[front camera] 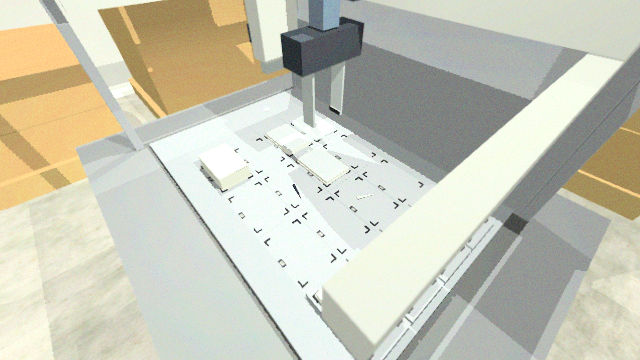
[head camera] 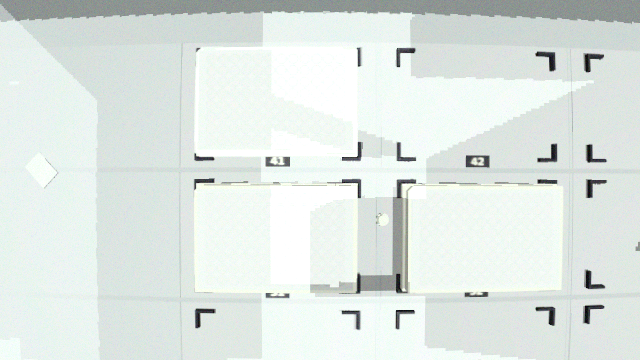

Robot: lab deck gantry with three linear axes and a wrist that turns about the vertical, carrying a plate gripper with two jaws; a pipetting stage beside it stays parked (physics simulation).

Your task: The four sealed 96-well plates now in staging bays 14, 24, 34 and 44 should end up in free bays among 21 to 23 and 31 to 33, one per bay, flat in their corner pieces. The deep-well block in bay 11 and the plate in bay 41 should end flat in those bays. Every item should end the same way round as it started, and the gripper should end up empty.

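Places are measured from the robot's base along level axes (x ahead, y left, z up), in centimetres.
Pixels of known places: gripper, fingertip midpoint: [front camera: 323, 118]; robot's base, link origin: [front camera: 201, 166].
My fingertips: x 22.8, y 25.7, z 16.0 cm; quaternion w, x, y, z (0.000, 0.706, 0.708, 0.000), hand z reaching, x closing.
For each thing: its top centre in the pictures, then the offset to it from my fingertips.
- bay 41 plate, top centre: [head camera: 275, 99] [front camera: 313, 123] dz -14.6, dx -16.4, dy +10.7 cm
- tall cream deep-well block, top centre: [front camera: 222, 159] dz -11.8, dx -16.4, dy -21.4 cm
- thin dark object, top centre: [front camera: 297, 190] dz -15.3, dx +2.9, dy -11.4 cm
- white strip, top centre: [front camera: 366, 194] dz -15.3, dx +15.7, dy +0.8 cm
- small round pale thing, top centre: [head camera: 383, 220] dz -15.6, dx -7.9, dy +1.4 cm
My gripper [front camera: 323, 118] is open and empty, its jaws hanging apart above the back of the deck. One sealed plate [front camera: 325, 166] [head camera: 485, 237] lies flat in bay 32. Another sealed plate [front camera: 284, 136] [head camera: 235, 240] lies flat in bay 31. The bay 41 plate [front camera: 327, 128] [head camera: 230, 100] lies flat in its corner pieces, partly behind a jaw in the front view. The tall cream deep-well block [front camera: 222, 162] sits in bay 11. The staging bays are mostly hidden behind the beam in the front view.
A thick cream beam [front camera: 450, 200] crosses the front view diagonally. A cream column [front camera: 272, 35] hangs beside the gripper's dark body. A thin dark object [front camera: 297, 190] and a white strip [front camera: 365, 196] lie on the deck. A small round pale thing [head camera: 383, 219] shows between bays 31 and 32.
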